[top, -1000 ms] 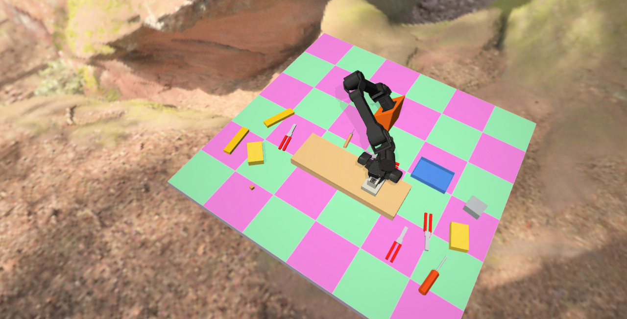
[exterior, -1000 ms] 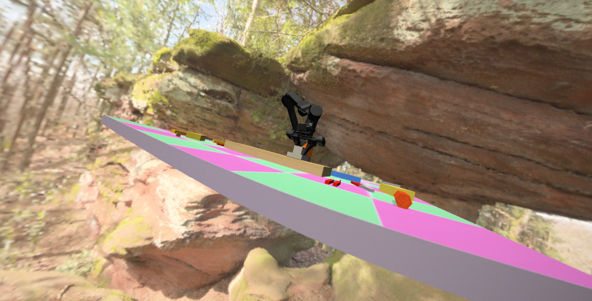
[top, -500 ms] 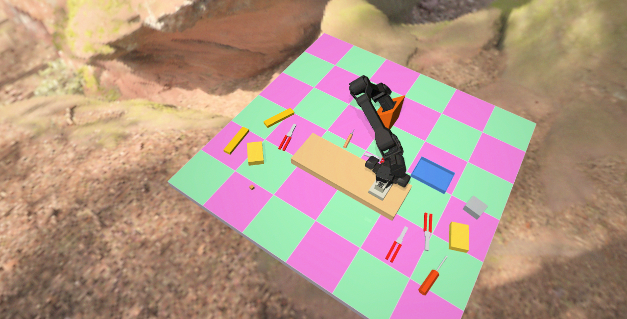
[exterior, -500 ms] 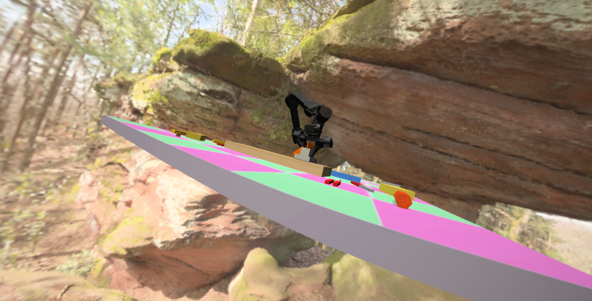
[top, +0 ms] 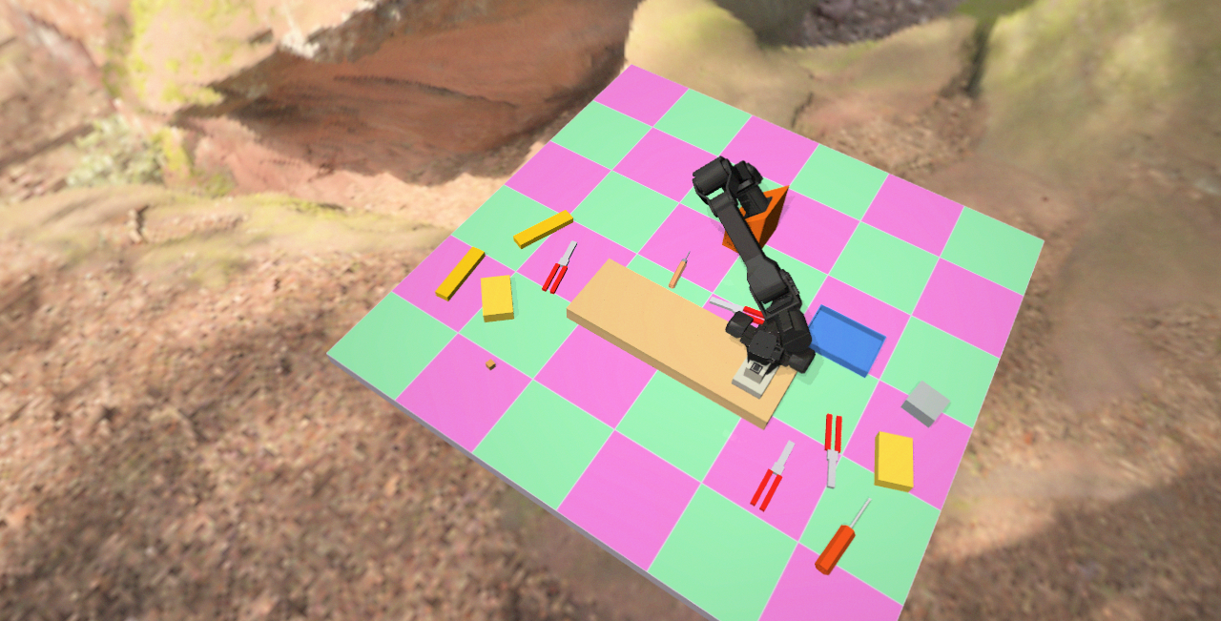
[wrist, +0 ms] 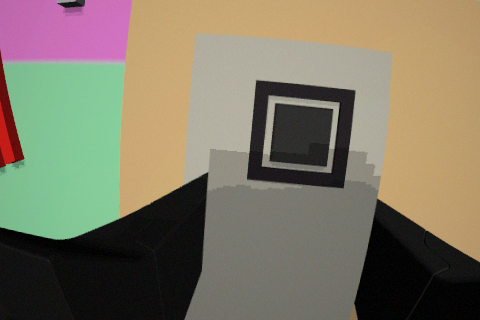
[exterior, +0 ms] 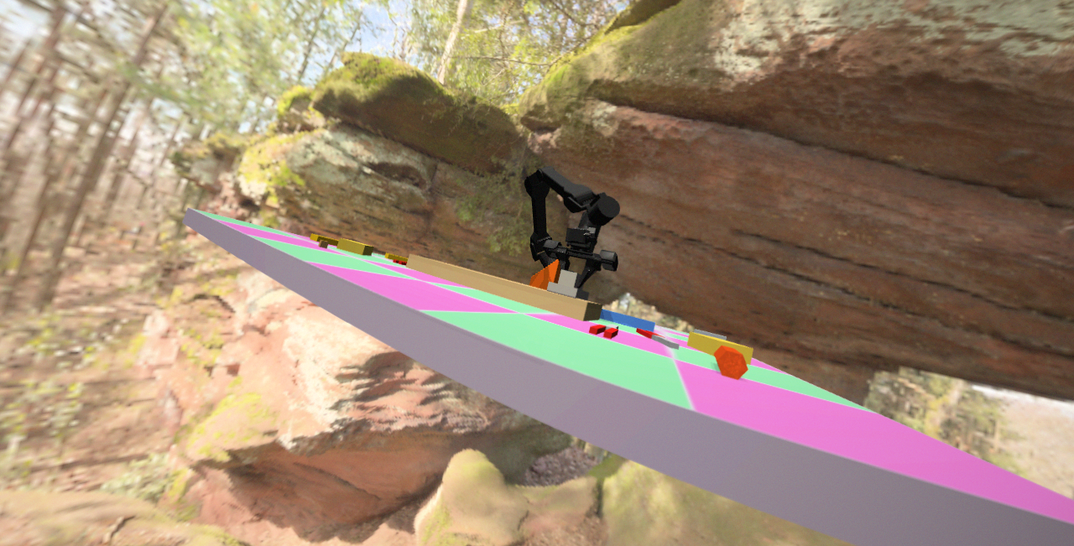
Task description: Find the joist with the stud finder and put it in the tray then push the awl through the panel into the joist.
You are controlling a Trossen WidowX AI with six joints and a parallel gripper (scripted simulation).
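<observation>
Right now my gripper tip is 19 cm past the blue tray, 15 cm to the right of it and 5 cm above it. Round my gripper tip: awl 24 cm behind, 27 cm to the right, 6 cm below; then grey stud finder 1 cm ahead, 2 cm above; then grey block 11 cm behind, 36 cm to the left, 5 cm below.
</observation>
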